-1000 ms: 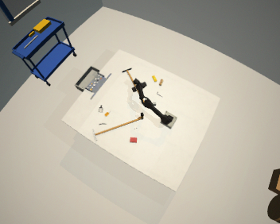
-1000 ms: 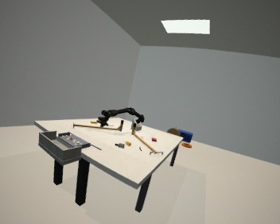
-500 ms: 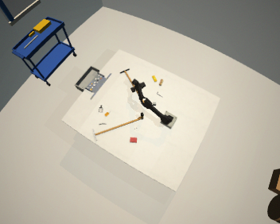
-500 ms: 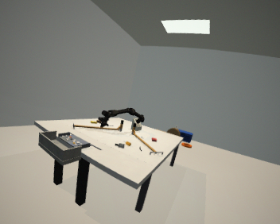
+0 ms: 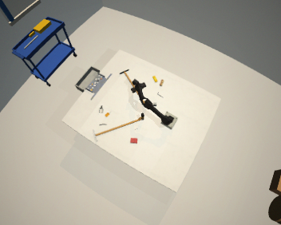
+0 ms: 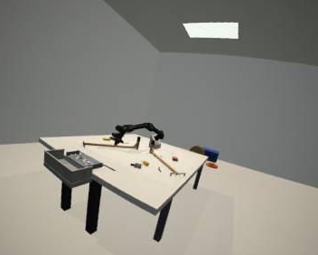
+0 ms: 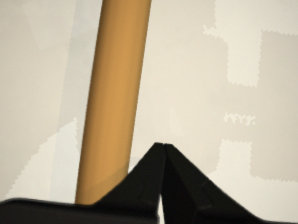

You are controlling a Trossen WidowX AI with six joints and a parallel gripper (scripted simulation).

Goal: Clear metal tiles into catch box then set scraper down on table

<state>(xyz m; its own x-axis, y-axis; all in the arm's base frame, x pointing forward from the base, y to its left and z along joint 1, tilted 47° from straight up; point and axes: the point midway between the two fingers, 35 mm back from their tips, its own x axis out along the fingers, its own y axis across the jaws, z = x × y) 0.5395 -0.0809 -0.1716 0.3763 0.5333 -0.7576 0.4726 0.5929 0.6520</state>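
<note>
The long scraper lies 5 cm above my gripper tip, 3 cm ahead of it and 1 cm to the left of it. The rest, counted from my gripper tip: red block (58 cm to the left, 32 cm behind); yellow piece (25 cm to the right, 12 cm behind); long wooden-handled tool (53 cm to the left, 9 cm behind, 5 cm above).
</note>
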